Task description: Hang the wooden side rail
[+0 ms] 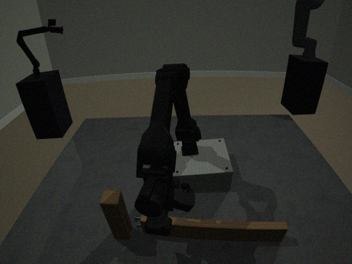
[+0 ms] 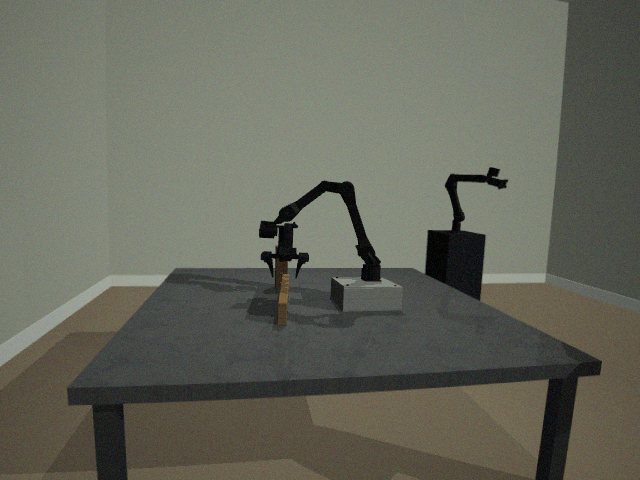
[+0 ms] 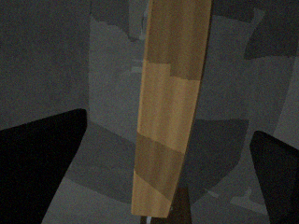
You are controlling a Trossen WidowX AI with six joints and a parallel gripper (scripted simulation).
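Right now the wooden headboard post is 140 mm to the right of my gripper tip, 10 mm behind it and 10 mm above it.
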